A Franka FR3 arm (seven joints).
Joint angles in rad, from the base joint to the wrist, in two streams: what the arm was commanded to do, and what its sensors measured. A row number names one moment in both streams.
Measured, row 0: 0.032, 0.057, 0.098, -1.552, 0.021, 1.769, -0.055
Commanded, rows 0 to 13: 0.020, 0.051, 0.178, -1.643, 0.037, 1.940, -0.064; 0.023, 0.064, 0.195, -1.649, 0.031, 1.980, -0.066; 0.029, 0.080, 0.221, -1.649, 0.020, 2.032, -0.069; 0.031, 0.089, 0.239, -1.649, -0.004, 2.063, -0.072; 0.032, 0.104, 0.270, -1.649, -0.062, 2.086, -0.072; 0.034, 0.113, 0.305, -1.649, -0.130, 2.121, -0.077; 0.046, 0.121, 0.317, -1.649, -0.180, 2.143, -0.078; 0.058, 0.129, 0.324, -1.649, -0.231, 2.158, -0.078; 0.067, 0.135, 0.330, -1.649, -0.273, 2.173, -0.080; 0.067, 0.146, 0.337, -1.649, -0.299, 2.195, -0.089; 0.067, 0.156, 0.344, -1.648, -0.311, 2.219, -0.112; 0.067, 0.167, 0.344, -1.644, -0.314, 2.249, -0.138; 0.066, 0.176, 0.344, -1.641, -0.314, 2.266, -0.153; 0.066, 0.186, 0.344, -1.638, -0.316, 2.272, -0.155
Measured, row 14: 0.079, 0.157, 0.340, -1.640, -0.294, 2.216, -0.097
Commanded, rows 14 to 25: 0.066, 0.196, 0.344, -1.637, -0.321, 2.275, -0.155; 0.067, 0.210, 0.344, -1.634, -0.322, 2.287, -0.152; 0.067, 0.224, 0.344, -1.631, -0.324, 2.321, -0.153; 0.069, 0.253, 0.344, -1.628, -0.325, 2.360, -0.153; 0.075, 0.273, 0.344, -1.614, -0.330, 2.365, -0.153; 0.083, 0.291, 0.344, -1.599, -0.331, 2.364, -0.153; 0.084, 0.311, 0.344, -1.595, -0.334, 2.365, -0.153; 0.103, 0.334, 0.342, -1.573, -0.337, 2.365, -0.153; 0.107, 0.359, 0.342, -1.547, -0.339, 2.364, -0.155; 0.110, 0.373, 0.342, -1.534, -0.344, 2.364, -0.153; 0.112, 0.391, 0.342, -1.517, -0.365, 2.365, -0.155; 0.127, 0.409, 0.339, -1.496, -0.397, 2.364, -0.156
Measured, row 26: 0.113, 0.351, 0.338, -1.564, -0.332, 2.359, -0.142
